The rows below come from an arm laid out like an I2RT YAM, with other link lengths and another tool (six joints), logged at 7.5 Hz.
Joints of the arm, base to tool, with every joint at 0 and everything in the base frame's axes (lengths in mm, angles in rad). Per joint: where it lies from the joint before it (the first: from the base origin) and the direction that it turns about. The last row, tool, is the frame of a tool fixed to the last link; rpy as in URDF.
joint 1: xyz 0 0 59.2 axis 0 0 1
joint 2: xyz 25.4 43.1 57.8 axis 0 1 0
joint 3: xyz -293 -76.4 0 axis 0 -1 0
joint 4: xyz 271.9 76.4 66.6 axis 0 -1 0
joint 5: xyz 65.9 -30.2 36 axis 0 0 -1
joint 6: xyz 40.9 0 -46.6 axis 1 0 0
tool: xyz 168 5 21 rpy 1.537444 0.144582 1.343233
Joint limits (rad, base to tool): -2.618..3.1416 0..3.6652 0..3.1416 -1.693..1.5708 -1.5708..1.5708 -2.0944..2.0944
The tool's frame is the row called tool.
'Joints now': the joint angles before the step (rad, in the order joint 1, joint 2, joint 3, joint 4, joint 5, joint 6). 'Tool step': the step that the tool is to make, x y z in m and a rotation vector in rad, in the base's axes. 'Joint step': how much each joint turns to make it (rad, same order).
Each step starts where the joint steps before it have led.
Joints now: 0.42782 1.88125 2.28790 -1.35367 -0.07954 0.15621
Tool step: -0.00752 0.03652 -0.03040 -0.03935 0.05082 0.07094
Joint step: 0.07515 0.05645 -0.00687 0.00000 0.01259 -0.00343
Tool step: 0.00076 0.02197 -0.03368 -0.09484 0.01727 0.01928
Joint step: 0.07058 0.06525 -0.00342 0.00535 0.08851 0.00763
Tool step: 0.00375 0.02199 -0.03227 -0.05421 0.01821 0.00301
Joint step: 0.05111 0.06942 0.00000 0.02250 0.05264 0.02708
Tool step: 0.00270 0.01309 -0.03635 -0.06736 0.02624 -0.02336
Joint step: 0.04044 0.07288 0.00003 0.00685 0.06065 0.04311
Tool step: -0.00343 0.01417 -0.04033 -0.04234 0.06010 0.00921
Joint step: 0.02442 0.07510 -0.00048 0.00005 0.00077 0.01603
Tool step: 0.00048 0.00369 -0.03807 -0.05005 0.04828 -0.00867
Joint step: 0.00953 0.07060 -0.00110 0.00036 0.01220 0.01563
